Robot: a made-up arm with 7 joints.
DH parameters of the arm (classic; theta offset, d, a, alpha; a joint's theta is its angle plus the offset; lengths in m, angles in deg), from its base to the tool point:
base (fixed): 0 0.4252 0.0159 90
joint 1: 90 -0.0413 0.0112 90
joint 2: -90 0.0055 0.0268 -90
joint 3: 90 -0.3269 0.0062 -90
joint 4: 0 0.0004 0.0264 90
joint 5: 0 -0.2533 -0.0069 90
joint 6: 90 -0.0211 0.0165 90
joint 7: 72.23 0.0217 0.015 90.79
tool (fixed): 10.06 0.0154 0 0
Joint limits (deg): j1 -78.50..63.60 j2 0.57..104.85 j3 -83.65..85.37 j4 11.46..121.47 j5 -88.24..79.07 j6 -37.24..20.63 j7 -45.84..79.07
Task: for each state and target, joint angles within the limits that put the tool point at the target. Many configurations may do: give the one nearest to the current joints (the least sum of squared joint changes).
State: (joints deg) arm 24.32 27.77 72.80 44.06 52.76 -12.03 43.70
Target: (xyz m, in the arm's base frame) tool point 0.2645 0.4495 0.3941
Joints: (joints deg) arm 50.17 37.07 56.35 74.71 55.74 -10.88 41.79
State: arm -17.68 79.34 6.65 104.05 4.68 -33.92 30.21
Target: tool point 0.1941 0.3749 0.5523
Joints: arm 5.94 76.28 39.39 108.32 1.32 -27.25 29.56
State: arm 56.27 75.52 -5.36 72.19 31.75 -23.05 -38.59
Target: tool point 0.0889 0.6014 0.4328
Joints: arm 55.12 84.02 -1.18 24.13 13.98 -37.24 -40.68
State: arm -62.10 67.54 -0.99 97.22 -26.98 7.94 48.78
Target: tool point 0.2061 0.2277 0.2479
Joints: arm -9.87 50.68 -8.93 120.65 -26.91 2.30 55.66
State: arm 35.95 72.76 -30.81 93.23 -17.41 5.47 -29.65
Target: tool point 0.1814 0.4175 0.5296
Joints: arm 45.19 91.81 -21.97 89.15 -18.46 4.68 -28.84
